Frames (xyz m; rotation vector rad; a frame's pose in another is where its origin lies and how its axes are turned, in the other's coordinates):
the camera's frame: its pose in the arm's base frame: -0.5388 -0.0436 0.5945 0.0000 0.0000 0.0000
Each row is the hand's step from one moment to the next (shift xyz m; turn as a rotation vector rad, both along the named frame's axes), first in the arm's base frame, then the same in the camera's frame.
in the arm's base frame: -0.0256 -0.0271 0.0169 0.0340 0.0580 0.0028
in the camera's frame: -0.0256 -0.0271 0.0169 0.0340 0.0580 0.0028
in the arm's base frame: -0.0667 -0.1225 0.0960 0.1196 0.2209 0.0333
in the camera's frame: -0.0667 -0.1225 0.0960 0.1196 0.2209 0.0333
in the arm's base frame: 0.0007 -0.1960 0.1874 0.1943 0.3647 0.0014
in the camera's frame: 0.0007 -0.1960 0.1874 0.1943 0.3647 0.0014
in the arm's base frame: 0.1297 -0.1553 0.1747 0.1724 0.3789 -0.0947
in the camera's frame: 0.1297 -0.1553 0.1747 0.1724 0.3789 -0.0947
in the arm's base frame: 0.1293 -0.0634 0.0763 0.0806 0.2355 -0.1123
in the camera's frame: 0.1293 -0.0634 0.0763 0.0806 0.2355 -0.1123
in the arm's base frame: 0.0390 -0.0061 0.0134 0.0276 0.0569 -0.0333
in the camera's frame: 0.0390 -0.0061 0.0134 0.0276 0.0569 -0.0333
